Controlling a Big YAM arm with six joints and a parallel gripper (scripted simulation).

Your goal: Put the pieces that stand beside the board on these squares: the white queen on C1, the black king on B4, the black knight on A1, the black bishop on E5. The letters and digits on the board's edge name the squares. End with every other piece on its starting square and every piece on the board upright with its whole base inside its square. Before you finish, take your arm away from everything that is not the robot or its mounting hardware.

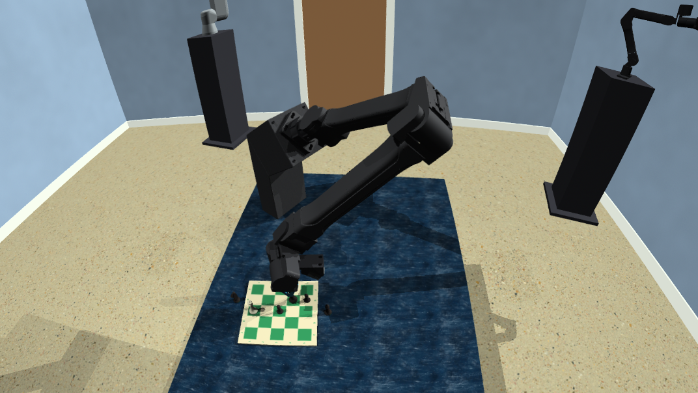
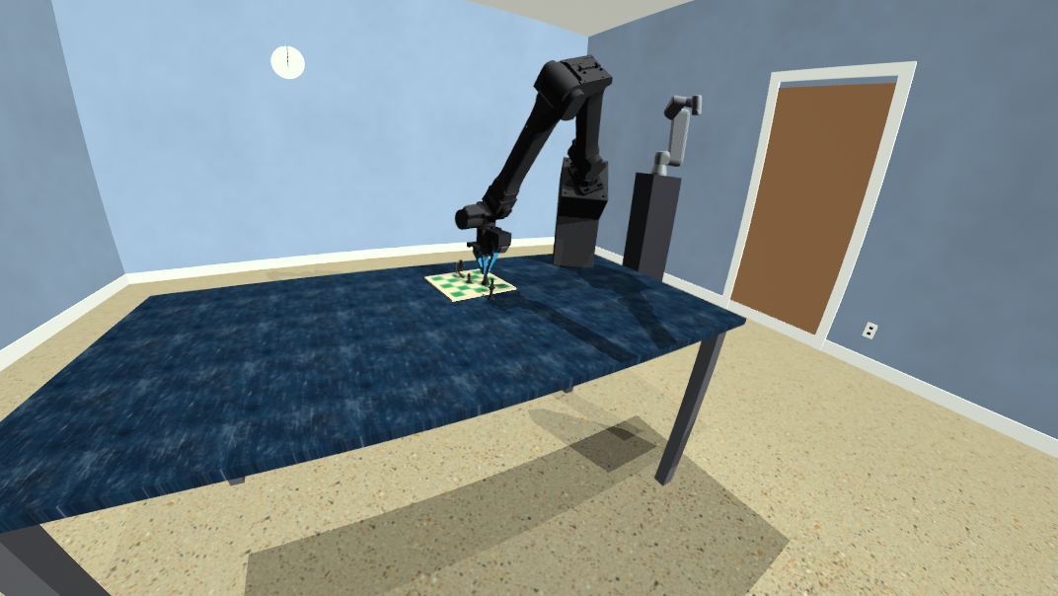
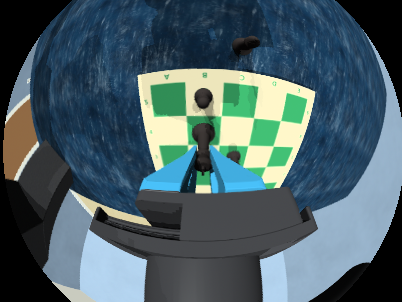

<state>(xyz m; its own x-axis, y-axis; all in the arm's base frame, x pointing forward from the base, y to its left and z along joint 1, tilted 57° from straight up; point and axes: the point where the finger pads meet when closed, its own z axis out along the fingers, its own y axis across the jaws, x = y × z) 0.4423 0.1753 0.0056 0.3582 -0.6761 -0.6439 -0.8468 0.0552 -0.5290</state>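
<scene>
My gripper is now 10 mm above the black king. From my hand the other things lie so: white queen (80 mm ahead, 90 mm to the right, 20 mm below); cream board (50 mm ahead, 20 mm to the right, 40 mm below).
</scene>
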